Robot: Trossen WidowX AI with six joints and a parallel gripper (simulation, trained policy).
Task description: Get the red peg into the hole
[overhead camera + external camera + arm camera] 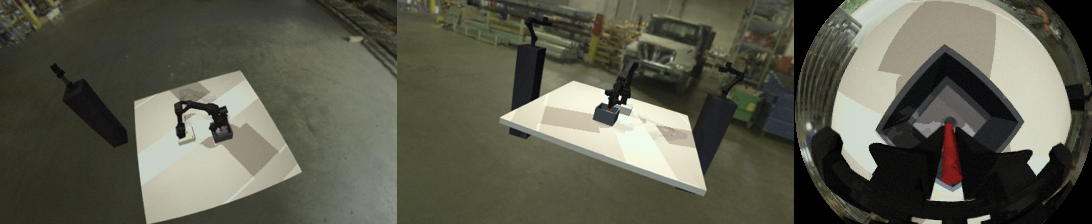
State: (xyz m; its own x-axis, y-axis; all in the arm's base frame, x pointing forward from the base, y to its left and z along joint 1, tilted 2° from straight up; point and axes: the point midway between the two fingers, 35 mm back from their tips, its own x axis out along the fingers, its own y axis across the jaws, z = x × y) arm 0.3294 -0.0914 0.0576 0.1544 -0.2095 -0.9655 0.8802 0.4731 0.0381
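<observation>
Right now the red peg is 1 cm behind my gripper tip, 1 cm to the left of it and 1 cm above it. The rest, counted from my gripper tip: dark box: 7 cm below; plate: 5 cm below.
</observation>
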